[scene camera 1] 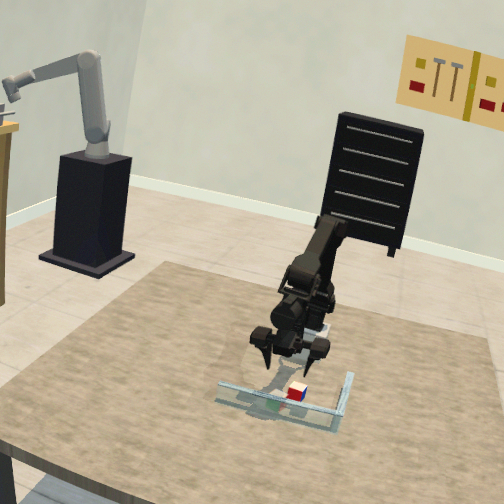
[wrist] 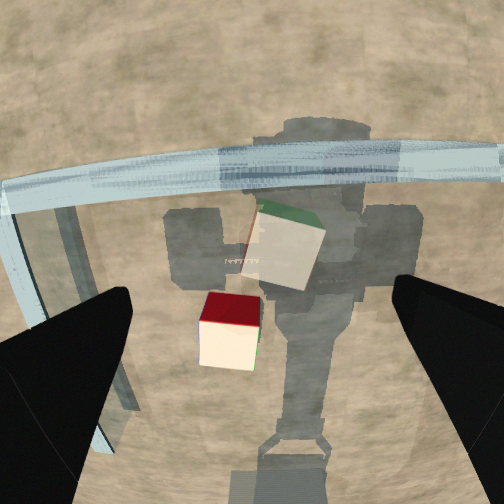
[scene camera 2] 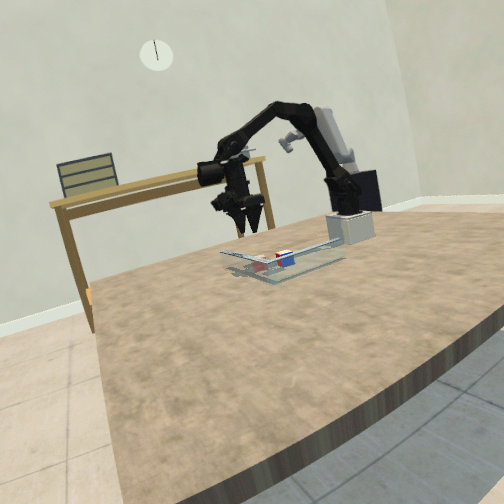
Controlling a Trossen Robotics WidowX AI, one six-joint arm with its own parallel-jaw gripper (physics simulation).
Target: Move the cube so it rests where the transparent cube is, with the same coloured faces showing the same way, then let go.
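The cube [wrist: 231, 331] lies on the table with a cream face up, a dark red face toward the glass rail and a green edge on its right. It shows red, white and blue in scene camera 1 [scene camera 1: 297, 391] and in scene camera 2 [scene camera 2: 283, 259]. The transparent cube [wrist: 287, 245] sits just beyond it, rotated, touching or nearly touching its corner; it also shows faintly in scene camera 1 [scene camera 1: 272, 404]. My gripper [scene camera 1: 289, 352] hangs above both, open and empty, its fingertips wide apart [wrist: 250, 380].
A low glass L-shaped rail [scene camera 1: 335, 408] borders the cubes on the table; it also shows in the wrist view [wrist: 260, 168]. A wooden table [scene camera 2: 150, 190] stands behind. A black shelf rack [scene camera 1: 373, 183] and a second arm on a pedestal [scene camera 1: 88, 205] stand far off.
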